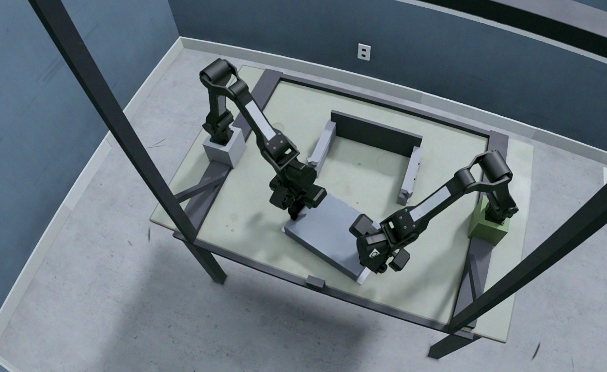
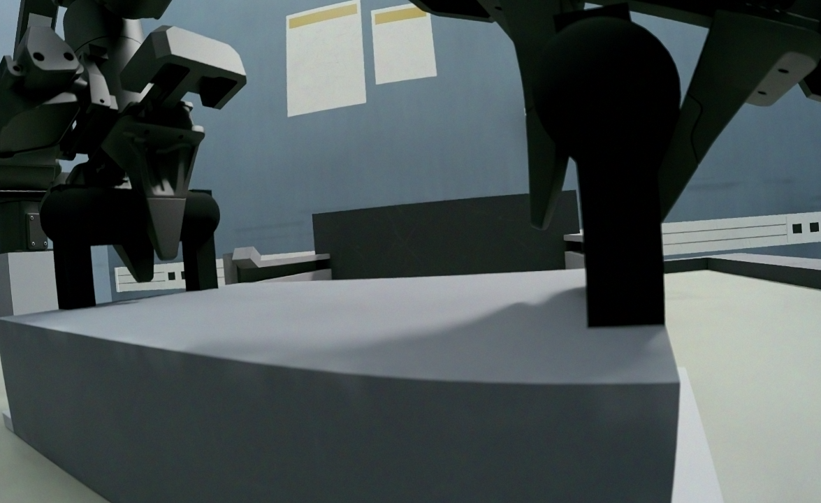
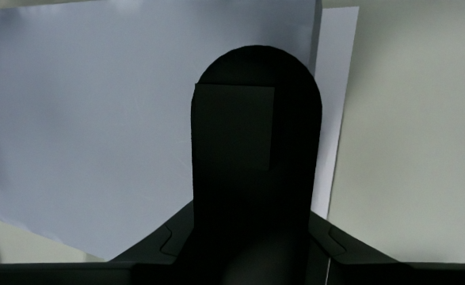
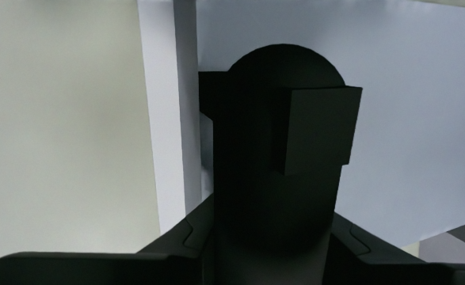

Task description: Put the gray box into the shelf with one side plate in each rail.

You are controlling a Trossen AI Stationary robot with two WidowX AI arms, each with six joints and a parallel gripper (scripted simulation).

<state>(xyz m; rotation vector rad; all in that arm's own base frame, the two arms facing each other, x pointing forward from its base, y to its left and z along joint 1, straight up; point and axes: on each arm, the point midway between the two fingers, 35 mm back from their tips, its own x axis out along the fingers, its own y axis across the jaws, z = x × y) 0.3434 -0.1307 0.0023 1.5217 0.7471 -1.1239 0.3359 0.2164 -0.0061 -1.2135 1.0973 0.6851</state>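
My right gripper is now 4 cm short of the gray box, 12 cm to the right of it and 5 cm above it. Round my right hand: dark back wall (41 cm ahead, 10 cm to the left, 2 cm below).
Right now the gray box is 12 cm to the right of my left hand, 5 cm below it and 4 cm behind it. Also, from my left hand: dark back wall (33 cm ahead, 14 cm to the right, 2 cm below).
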